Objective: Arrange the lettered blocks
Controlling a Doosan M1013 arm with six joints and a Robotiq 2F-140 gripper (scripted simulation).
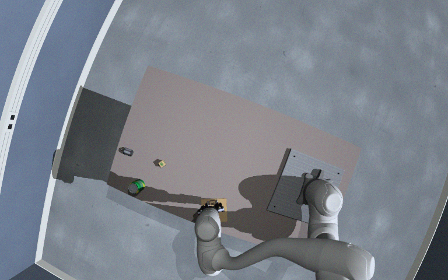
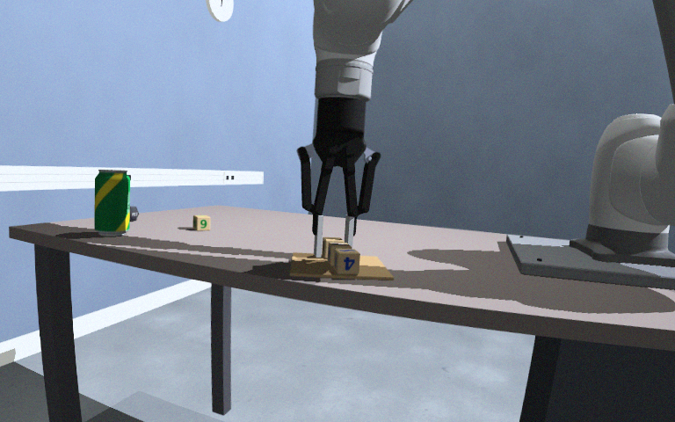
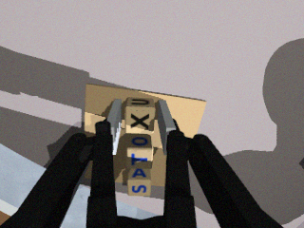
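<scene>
Now: the wooden block 40 mm to the left of my hand, 20 mm below it and 20 mm behind it. Round my hand: yellow can (430 mm ahead, 30 mm to the left, 20 mm above); then tan mat (40 mm to the left, 40 mm below, 20 mm behind); then small dark object (560 mm ahead, 130 mm to the right, 20 mm below).
</scene>
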